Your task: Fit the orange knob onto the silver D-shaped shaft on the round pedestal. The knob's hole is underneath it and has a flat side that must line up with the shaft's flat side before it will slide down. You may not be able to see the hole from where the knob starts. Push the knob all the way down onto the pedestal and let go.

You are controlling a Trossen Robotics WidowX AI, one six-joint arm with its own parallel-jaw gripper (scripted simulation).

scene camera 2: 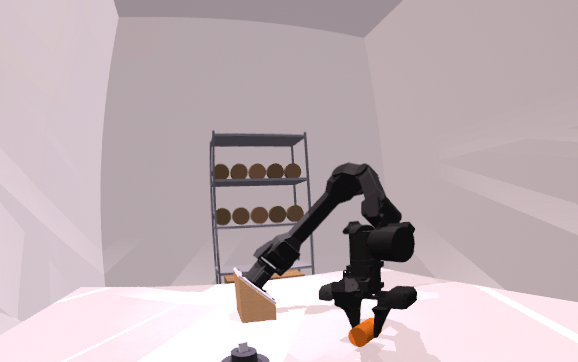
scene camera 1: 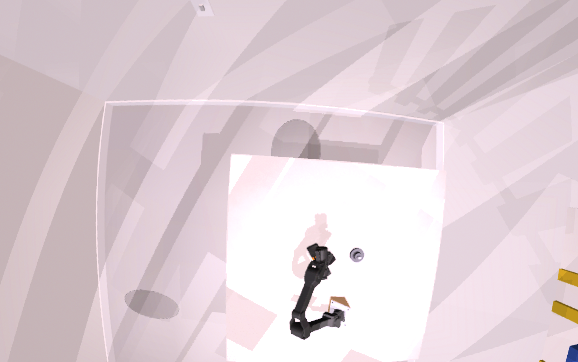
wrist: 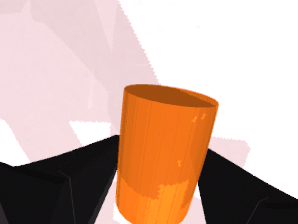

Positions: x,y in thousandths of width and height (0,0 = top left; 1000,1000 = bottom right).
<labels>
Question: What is my gripper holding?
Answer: An orange knob.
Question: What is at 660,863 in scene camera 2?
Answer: My gripper.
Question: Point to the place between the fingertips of my gripper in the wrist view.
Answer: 539,667
</labels>
